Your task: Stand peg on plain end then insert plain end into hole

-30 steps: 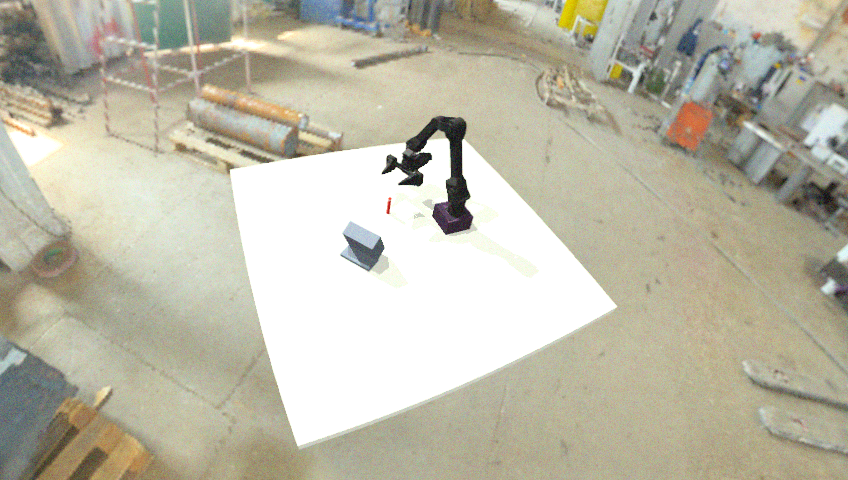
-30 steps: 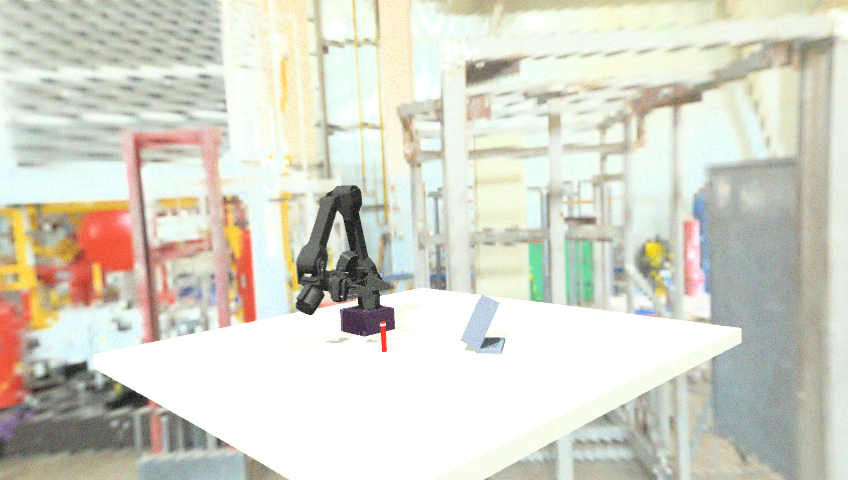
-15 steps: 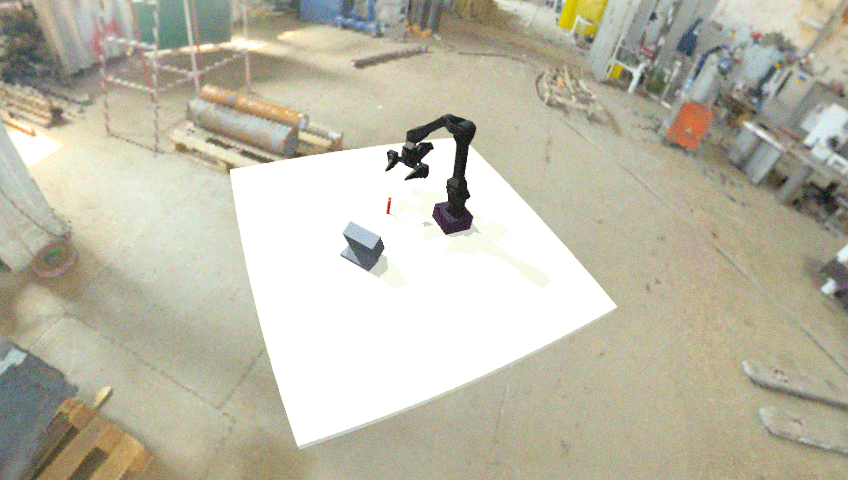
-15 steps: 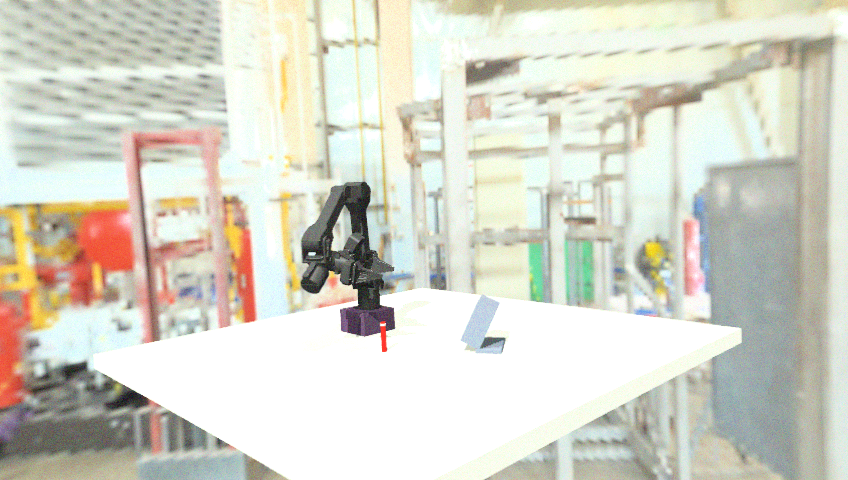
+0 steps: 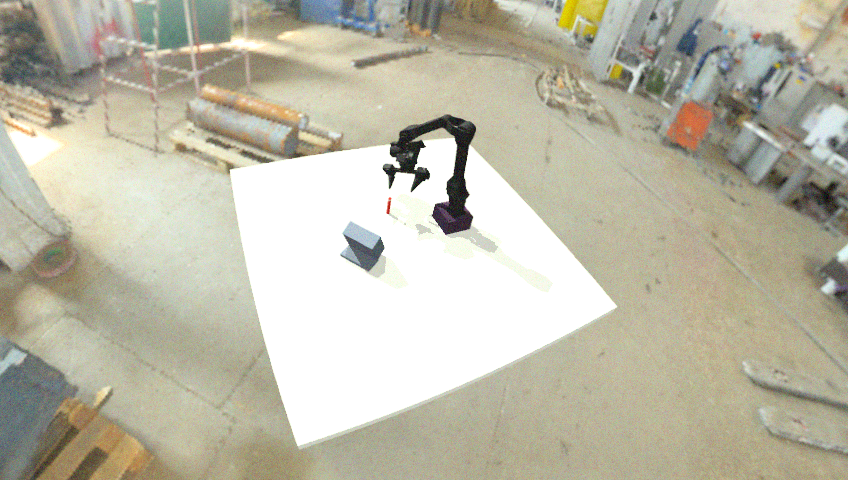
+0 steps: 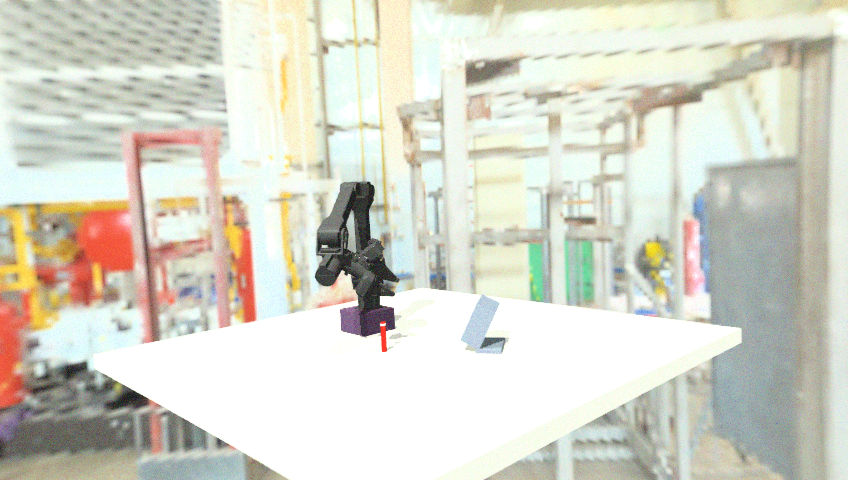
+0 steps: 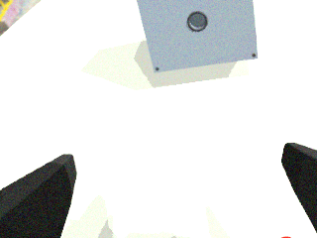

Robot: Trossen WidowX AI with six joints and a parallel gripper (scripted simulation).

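Right now my gripper tip is 1 cm past the red peg, 6 cm to the left of it and 11 cm above it. From my gripper tip the other things lie so: grey sloped panel (21 cm ahead, 9 cm to the left, 9 cm below); grey foot plate (23 cm ahead, 10 cm to the left, 16 cm below).
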